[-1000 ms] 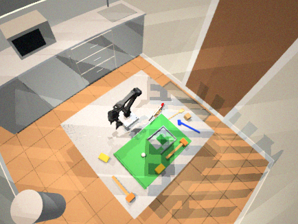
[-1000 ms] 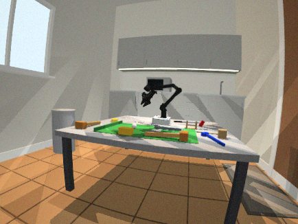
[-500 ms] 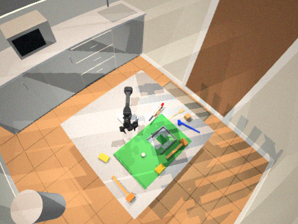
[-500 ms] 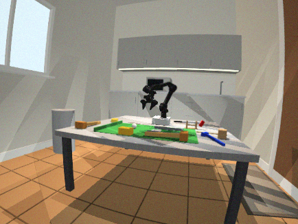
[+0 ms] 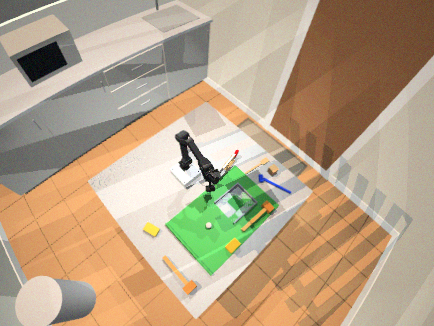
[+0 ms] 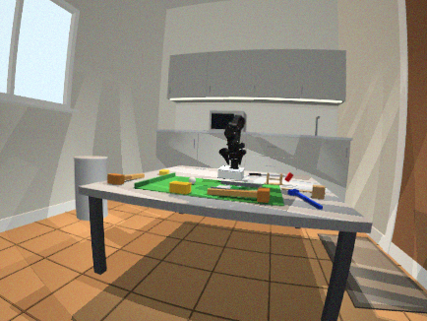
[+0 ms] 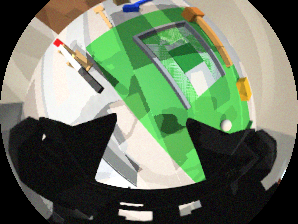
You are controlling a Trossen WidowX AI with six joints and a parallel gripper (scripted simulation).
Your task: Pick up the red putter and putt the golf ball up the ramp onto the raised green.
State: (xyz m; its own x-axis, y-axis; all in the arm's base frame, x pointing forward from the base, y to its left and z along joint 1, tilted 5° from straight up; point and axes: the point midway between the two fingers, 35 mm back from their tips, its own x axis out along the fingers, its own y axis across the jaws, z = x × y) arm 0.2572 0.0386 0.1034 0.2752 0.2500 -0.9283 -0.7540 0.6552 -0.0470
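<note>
The red putter is 24 cm to the left of my gripper tip, 8 cm behind it and 6 cm below it. Round my gripper tip: small wooden rack: 26 cm to the left, 8 cm below, 8 cm behind; white golf ball: 21 cm to the right, 19 cm ahead, 9 cm below; green mat: 21 cm ahead, 12 cm below, 7 cm to the right.
</note>
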